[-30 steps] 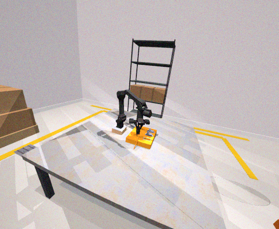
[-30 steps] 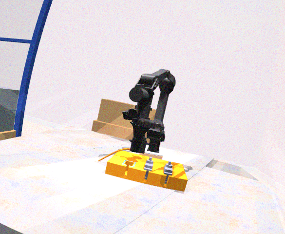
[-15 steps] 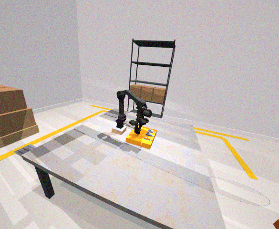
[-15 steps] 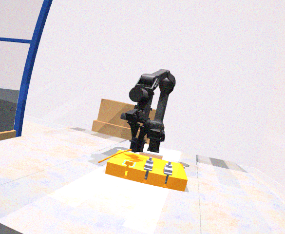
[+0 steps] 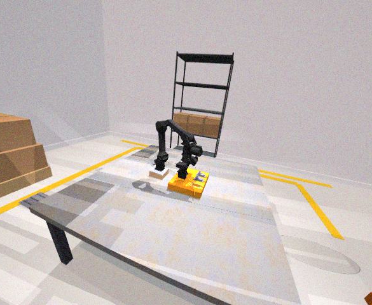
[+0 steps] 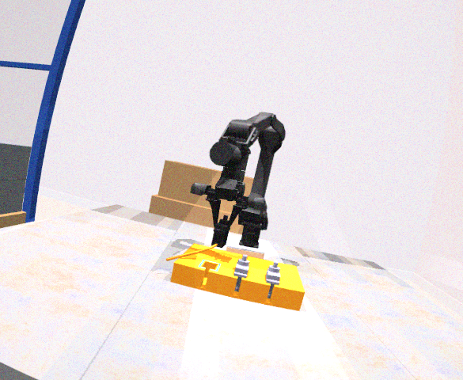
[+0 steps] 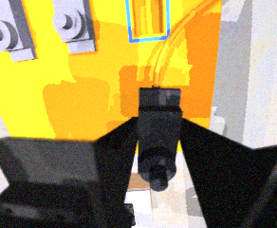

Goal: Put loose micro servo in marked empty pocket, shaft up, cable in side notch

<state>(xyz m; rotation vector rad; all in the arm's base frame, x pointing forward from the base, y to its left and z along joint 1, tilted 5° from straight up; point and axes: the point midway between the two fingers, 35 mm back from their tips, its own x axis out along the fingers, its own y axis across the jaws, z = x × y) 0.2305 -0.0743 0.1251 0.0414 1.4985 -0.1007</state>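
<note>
The orange robot deck lies 10 cm below my gripper tip, 8 cm to the left of it and 1 cm behind it.
</note>
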